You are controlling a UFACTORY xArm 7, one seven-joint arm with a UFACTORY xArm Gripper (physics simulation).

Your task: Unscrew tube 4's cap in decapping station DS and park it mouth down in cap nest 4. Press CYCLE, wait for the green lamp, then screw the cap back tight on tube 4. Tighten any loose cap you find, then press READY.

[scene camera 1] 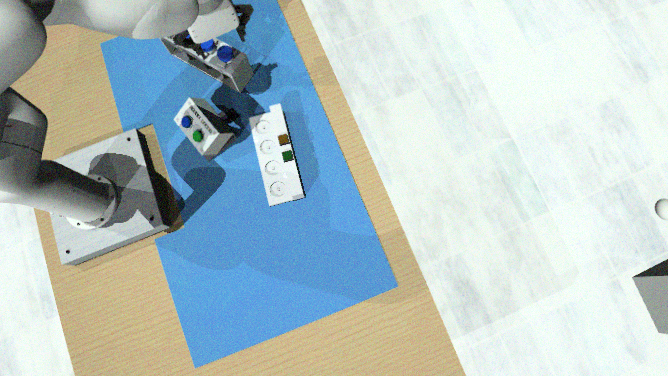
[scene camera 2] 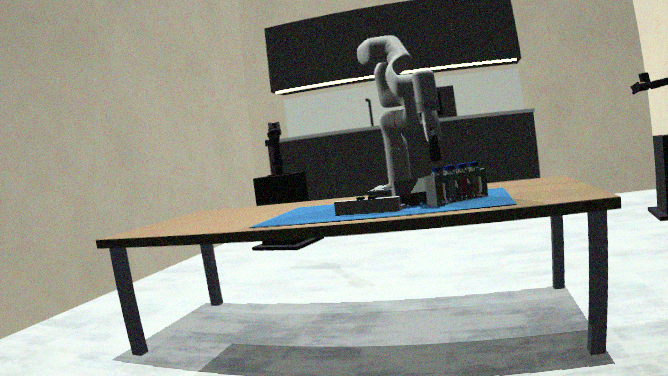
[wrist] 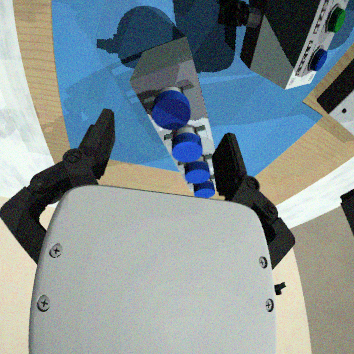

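Seen in the pictures: gripper, fingertip midpoint: [scene camera 1: 222,45] [scene camera 2: 435,159] [wrist: 168,133]; arm's base, link origin: [scene camera 1: 91,202].
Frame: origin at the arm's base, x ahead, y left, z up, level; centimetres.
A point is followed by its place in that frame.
Note:
The decapping station [scene camera 1: 243,76] @(x 38.8, y 23.3, z -0.1 cm) [scene camera 2: 434,192] @(x 40.3, y 25.0, z 0.3 cm) [wrist: 164,61] @(x 38.6, y 23.1, z 3.9 cm) holds a row of upright tubes with blue caps; the nearest cap [scene camera 1: 226,54] @(x 36.9, y 24.9, z 8.1 cm) [wrist: 171,109] @(x 36.8, y 25.1, z 8.1 cm) looks largest in the wrist view. Tube numbers and cap tightness cannot be told. My gripper [scene camera 1: 217,41] @(x 36.7, y 25.7, z 10.5 cm) [wrist: 168,133] @(x 36.7, y 25.7, z 10.5 cm) is open and empty above the row, its fingers on either side of it in the wrist view. The white cap nest block [scene camera 1: 290,186] @(x 45.3, y -5.5, z 0.5 cm) [scene camera 2: 367,206] @(x 47.0, y 4.0, z -1.8 cm) shows several empty round nests, a dark amber square [scene camera 1: 283,139] @(x 45.7, y 5.2, z 1.3 cm) and a dark green square [scene camera 1: 287,156] @(x 45.9, y 1.1, z 1.3 cm). The button box [scene camera 1: 218,143] @(x 30.9, y 7.6, z 0.5 cm) [wrist: 270,65] @(x 28.5, y 17.6, z 2.1 cm) has a blue button [scene camera 1: 186,121] @(x 25.0, y 13.2, z 3.1 cm) [wrist: 318,59] @(x 25.6, y 13.5, z 3.4 cm) and a green button [scene camera 1: 198,135] @(x 27.3, y 9.3, z 3.2 cm) [wrist: 337,20] @(x 27.4, y 9.7, z 3.3 cm).
The button box stands between the station and my base plate [scene camera 1: 75,240] @(x -4.3, y -8.1, z 0.1 cm). A small black device [scene camera 1: 230,116] @(x 33.8, y 15.3, z -3.4 cm) [wrist: 240,13] @(x 33.6, y 15.5, z -1.5 cm) is beside the box, towards the nest block. The blue mat [scene camera 1: 280,280] @(x 39.1, y -24.9, z -4.0 cm) lies under the station, box and block on the wooden table [scene camera 1: 125,310] @(x 3.5, y -25.1, z -4.3 cm).

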